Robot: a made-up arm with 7 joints.
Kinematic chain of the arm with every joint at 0, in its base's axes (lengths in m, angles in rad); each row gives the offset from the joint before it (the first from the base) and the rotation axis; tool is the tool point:
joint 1: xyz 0 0.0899 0 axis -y
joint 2: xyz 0 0.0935 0 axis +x
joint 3: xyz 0 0 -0.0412 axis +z
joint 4: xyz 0 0 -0.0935 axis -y
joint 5: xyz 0 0 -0.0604 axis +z
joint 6: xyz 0 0 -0.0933 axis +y
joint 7: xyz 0 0 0 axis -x
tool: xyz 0 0 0
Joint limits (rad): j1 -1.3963..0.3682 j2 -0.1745..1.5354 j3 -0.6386..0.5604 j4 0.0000..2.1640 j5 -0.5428..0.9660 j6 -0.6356..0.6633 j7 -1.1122..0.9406
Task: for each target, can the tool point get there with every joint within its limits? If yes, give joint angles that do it. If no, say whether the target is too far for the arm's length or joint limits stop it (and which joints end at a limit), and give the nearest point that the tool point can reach.
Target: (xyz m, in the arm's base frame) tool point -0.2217 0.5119 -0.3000
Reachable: no: too far | nearest point -0.1286 0.3740 -0.1741 | short by 0.209 m
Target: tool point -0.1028 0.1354 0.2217
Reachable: no: joint limits stop it (at a limit: joint 1, joint 2, joint 3, joint 4) | nearest point 0.0770 0.2345 0.1004 | short by 0.238 m
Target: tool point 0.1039 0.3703 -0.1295
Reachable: yes | joints -0.2518 1.1133 -0.0506 1.0466 0.0555 0.4601 -0.4584
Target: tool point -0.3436 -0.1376 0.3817
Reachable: no: too far | nearest point -0.2797 0.1333 -0.0493 | short by 0.513 m
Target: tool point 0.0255 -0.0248 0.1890
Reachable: no: joint limits stop it (at a limit: joint 1, joint 2, joint 3, joint 4) | nearest point 0.1080 0.1001 0.0043 | short by 0.238 m
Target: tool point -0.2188 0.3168 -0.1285
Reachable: yes | joints -1.1646 0.4465 0.3527 0.2208 0.7491 0.4724 0.2729
